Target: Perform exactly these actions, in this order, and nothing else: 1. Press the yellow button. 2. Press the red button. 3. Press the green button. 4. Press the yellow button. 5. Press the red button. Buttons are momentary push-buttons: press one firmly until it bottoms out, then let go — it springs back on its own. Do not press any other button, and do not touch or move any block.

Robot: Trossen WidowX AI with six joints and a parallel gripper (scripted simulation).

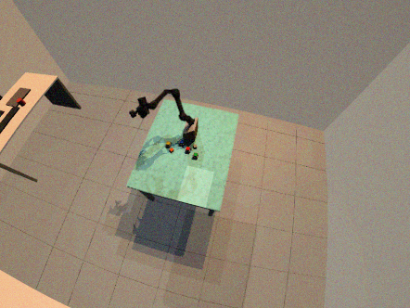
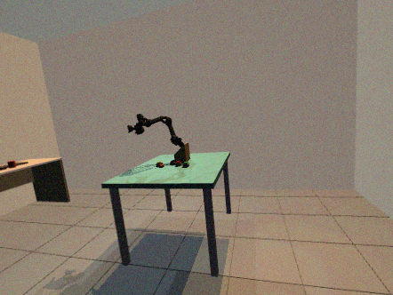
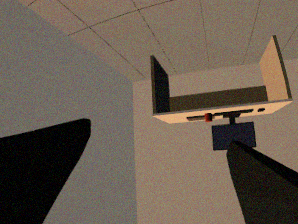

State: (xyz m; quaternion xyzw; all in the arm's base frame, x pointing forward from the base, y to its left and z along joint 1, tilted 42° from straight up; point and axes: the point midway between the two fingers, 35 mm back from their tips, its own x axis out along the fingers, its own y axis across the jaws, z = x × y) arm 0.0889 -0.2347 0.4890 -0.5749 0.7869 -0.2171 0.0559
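Right now my gripper tip is 320 mm to the right of the yellow button, 310 mm above it and 140 mm short of it. The rest, counted from my gripper tip: green button 610 mm to the left, 310 mm below, 230 mm ahead; then red button 520 mm to the left, 310 mm below, 170 mm ahead; then orange block 360 mm to the left, 330 mm below, 200 mm ahead.
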